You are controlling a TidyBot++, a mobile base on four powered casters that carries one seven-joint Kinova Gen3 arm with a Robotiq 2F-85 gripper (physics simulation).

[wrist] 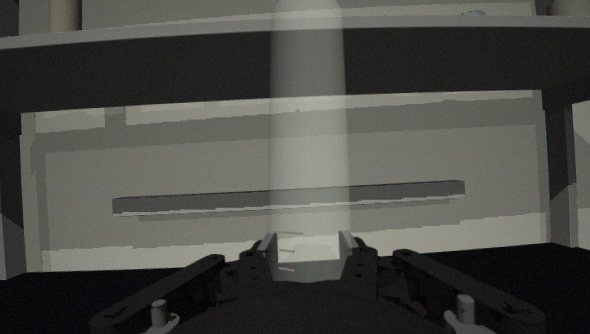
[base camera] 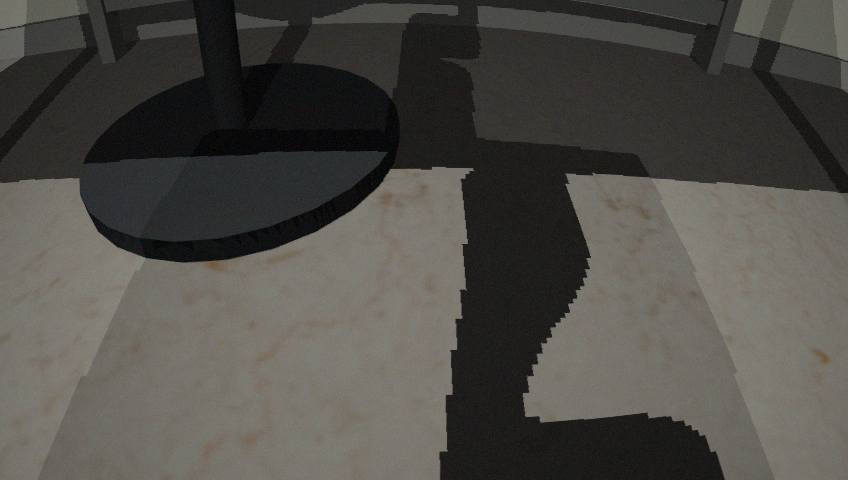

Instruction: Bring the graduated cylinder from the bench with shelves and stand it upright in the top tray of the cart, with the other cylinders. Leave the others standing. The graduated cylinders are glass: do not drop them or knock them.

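The graduated cylinder is a tall, clear glass tube, upright in the middle of the wrist view, with short graduation marks low on it. My gripper is shut on the cylinder near its lower part, one finger pad on each side of the glass. The cylinder's foot is hidden behind the gripper's body. The cylinder and the gripper do not show in the base camera view. The cart and its other cylinders do not show in either view.
A shelf of the bench crosses the wrist view behind the cylinder, with a beige object on it at the left. A dark round stool base with a post stands on the floor at the left of the base view.
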